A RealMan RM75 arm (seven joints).
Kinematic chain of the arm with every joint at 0, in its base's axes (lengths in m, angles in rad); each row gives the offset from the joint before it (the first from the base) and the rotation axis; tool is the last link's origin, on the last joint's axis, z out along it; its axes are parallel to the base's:
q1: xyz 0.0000 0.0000 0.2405 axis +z
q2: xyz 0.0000 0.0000 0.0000 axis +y
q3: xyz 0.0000 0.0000 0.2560 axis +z
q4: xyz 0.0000 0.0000 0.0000 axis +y
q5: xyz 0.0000 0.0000 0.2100 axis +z
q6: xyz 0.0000 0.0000 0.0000 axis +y
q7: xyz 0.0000 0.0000 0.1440 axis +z
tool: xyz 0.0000 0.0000 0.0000
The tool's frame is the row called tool.
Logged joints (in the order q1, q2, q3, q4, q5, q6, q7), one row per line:
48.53 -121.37 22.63 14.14 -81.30 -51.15 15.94
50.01 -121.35 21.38 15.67 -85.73 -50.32 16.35
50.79 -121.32 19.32 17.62 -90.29 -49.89 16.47
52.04 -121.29 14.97 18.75 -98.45 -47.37 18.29
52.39 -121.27 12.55 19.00 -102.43 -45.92 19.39
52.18 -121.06 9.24 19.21 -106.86 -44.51 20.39
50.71 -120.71 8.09 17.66 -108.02 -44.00 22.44
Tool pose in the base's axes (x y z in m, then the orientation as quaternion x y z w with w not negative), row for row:
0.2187 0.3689 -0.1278 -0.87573 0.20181 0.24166 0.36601
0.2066 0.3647 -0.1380 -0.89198 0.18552 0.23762 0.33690
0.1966 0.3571 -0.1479 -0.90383 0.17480 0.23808 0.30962
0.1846 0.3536 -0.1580 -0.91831 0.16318 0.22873 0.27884
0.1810 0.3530 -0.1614 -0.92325 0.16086 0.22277 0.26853
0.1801 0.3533 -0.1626 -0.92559 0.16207 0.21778 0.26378
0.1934 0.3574 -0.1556 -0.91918 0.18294 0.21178 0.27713
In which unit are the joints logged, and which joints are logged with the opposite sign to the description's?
The joints are logged in degrees. Opposite sign: q2, q3.
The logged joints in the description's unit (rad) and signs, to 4 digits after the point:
0.8470 2.1183 -0.3950 0.2468 -1.4190 -0.8927 0.2782
0.8728 2.1180 -0.3732 0.2735 -1.4963 -0.8782 0.2854
0.8865 2.1174 -0.3372 0.3075 -1.5759 -0.8707 0.2875
0.9083 2.1169 -0.2613 0.3272 -1.7183 -0.8268 0.3192
0.9144 2.1166 -0.2190 0.3316 -1.7877 -0.8015 0.3384
0.9107 2.1129 -0.1613 0.3353 -1.8651 -0.7768 0.3559
0.8851 2.1068 -0.1412 0.3082 -1.8853 -0.7679 0.3917

